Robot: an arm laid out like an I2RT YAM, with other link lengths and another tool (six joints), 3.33 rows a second.
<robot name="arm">
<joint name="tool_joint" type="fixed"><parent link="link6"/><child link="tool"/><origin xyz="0.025 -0.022 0.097" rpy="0.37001 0 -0.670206"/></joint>
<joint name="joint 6" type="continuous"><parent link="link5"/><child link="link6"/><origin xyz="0 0.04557 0.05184" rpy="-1.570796 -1.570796 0"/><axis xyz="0 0 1"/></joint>
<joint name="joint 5" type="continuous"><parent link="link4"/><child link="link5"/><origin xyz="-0.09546 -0.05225 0.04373" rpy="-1.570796 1.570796 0"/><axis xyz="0 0 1"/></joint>
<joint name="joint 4" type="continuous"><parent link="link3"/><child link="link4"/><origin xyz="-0.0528 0.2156 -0.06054" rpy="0 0 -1.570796"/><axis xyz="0 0 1"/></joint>
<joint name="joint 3" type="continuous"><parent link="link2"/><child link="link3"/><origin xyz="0.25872 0 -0.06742" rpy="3.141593 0 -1.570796"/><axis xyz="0 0 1"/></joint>
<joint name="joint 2" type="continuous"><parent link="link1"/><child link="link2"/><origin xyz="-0.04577 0.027 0.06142" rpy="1.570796 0 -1.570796"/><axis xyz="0 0 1"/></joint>
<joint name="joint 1" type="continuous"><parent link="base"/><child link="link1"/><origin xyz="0 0 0.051" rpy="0 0 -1.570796"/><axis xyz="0 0 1"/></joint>
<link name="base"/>
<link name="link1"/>
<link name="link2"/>
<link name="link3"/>
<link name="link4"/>
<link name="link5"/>
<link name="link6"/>
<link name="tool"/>
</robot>
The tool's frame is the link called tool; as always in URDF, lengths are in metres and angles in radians. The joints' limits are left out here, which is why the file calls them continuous.
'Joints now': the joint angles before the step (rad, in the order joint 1, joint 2, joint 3, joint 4, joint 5, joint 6). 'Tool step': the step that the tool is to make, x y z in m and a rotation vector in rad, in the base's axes. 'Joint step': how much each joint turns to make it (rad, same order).
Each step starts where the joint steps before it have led.
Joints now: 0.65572, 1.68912, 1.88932, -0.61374, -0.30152, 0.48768
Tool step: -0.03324, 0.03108, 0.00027, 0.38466, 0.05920, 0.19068
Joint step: 0.00122, -0.14043, -0.48297, 0.66644, -0.27035, 0.31109
